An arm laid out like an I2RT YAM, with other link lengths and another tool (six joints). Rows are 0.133 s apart.
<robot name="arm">
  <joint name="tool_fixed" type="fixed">
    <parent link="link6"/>
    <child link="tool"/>
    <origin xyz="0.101 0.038 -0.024" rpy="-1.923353 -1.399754 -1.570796"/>
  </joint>
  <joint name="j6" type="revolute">
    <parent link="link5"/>
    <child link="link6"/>
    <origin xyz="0.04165 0 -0.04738"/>
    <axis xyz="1 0 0"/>
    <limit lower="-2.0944" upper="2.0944"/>
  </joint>
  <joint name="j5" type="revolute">
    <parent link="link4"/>
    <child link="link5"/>
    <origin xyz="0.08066 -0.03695 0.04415"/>
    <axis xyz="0 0 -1"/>
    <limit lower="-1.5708" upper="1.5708"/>
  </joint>
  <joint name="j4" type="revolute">
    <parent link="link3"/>
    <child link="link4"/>
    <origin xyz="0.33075 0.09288 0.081"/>
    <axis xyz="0 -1 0"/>
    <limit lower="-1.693" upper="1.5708"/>
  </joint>
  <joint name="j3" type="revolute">
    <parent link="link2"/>
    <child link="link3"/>
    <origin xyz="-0.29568 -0.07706 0"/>
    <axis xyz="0 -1 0"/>
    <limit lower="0" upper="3.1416"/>
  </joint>
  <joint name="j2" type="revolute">
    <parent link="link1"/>
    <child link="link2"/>
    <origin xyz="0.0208 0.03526 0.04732"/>
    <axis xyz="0 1 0"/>
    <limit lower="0" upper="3.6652"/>
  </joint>
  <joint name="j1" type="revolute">
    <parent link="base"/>
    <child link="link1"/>
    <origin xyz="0 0 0.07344"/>
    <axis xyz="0 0 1"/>
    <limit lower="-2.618" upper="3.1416"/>
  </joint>
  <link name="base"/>
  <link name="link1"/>
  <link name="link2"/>
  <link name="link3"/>
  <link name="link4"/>
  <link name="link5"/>
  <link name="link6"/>
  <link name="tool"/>
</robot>
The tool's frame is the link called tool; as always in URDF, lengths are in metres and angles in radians.
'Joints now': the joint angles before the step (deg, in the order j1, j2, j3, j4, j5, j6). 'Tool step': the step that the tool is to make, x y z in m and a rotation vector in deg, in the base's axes. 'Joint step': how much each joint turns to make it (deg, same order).
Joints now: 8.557, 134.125, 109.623, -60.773, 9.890, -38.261
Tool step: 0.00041, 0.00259, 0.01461, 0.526, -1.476, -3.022
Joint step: 0.022, -1.551, 0.134, -0.679, -0.022, 3.105
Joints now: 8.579, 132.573, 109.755, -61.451, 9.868, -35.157
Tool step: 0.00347, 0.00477, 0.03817, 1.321, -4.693, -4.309
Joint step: 0.109, -4.240, 0.043, -0.218, 0.001, 4.525
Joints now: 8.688, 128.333, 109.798, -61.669, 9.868, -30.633
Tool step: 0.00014, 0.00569, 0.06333, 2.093, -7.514, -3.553
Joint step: 0.307, -6.995, -0.001, 0.066, 0.001, 4.022
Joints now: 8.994, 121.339, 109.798, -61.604, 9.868, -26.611
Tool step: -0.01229, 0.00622, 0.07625, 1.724, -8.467, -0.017
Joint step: 0.809, -8.482, -0.002, 0.001, 0.000, 0.896
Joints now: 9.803, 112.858, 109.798, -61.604, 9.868, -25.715
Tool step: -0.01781, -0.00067, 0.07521, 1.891, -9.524, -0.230
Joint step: 0.240, -8.414, 0.000, 1.203, 0.044, 0.524
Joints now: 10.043, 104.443, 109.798, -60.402, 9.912, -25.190
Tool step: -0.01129, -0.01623, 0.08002, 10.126, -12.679, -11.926
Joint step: -2.447, -8.174, -0.001, 3.760, 0.132, 12.612
